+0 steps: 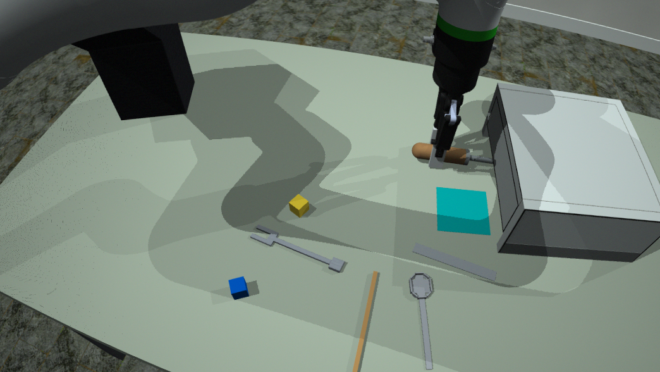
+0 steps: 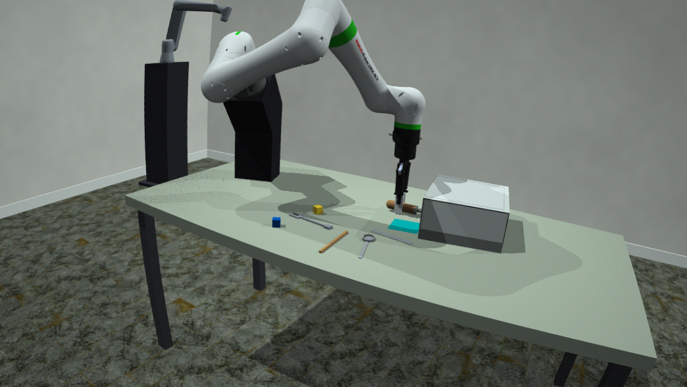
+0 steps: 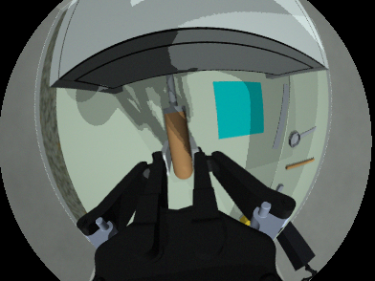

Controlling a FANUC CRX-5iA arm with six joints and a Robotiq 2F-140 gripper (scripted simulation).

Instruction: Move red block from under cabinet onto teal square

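The yellow cube is 25 cm behind my hand, 15 cm to the right of it and 3 cm below it. Also, from my hand: teal square: 5 cm ahead, 12 cm to the right, 4 cm below; then red block: 22 cm ahead, 10 cm to the right, 2 cm below; then flat grey bar: 3 cm ahead, 23 cm to the right, 4 cm below.
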